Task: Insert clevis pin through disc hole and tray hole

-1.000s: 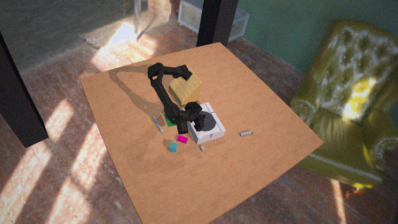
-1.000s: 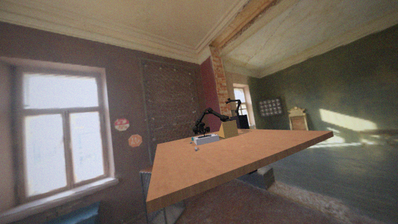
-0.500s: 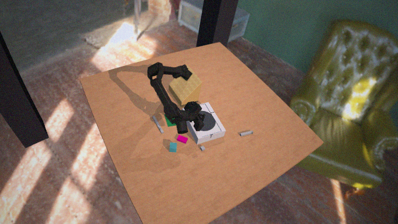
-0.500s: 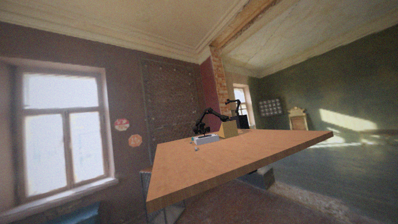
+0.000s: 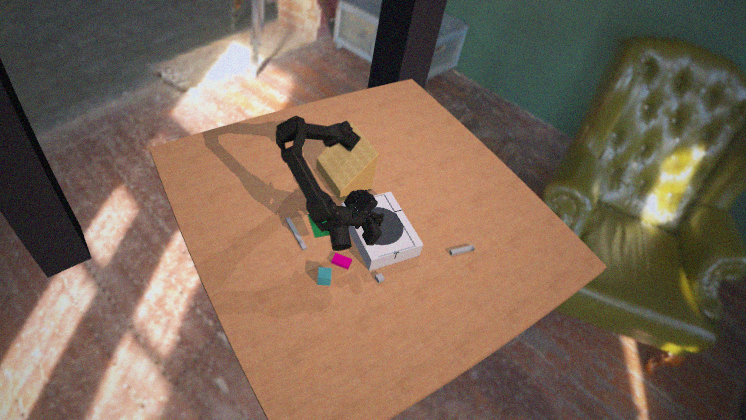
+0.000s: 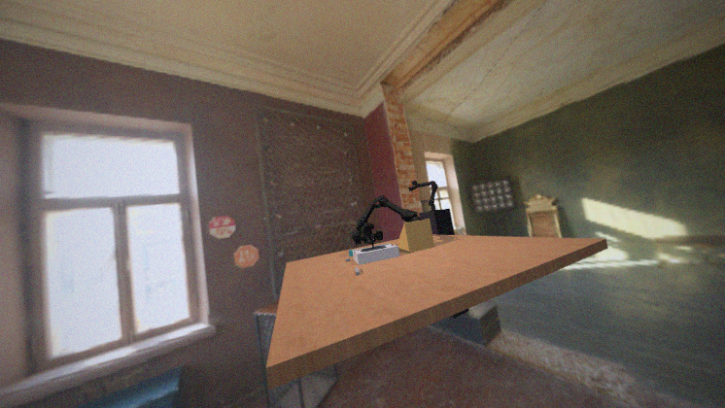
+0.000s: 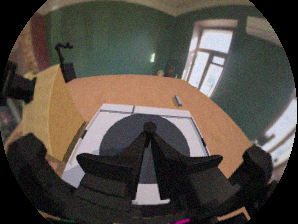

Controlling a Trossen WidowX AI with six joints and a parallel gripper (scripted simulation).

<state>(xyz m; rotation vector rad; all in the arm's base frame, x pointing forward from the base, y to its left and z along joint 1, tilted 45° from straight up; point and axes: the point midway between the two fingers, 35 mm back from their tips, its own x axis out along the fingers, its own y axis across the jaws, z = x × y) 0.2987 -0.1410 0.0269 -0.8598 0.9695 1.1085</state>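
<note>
Now: gripper tip 40 mm above the rimmed tray. The rest, counted from my gripper tip: dark clevis pin (10 mm below); then dark grey disc (30 mm below); then magenta block (170 mm to the right, 80 mm below, 20 mm ahead).
</note>
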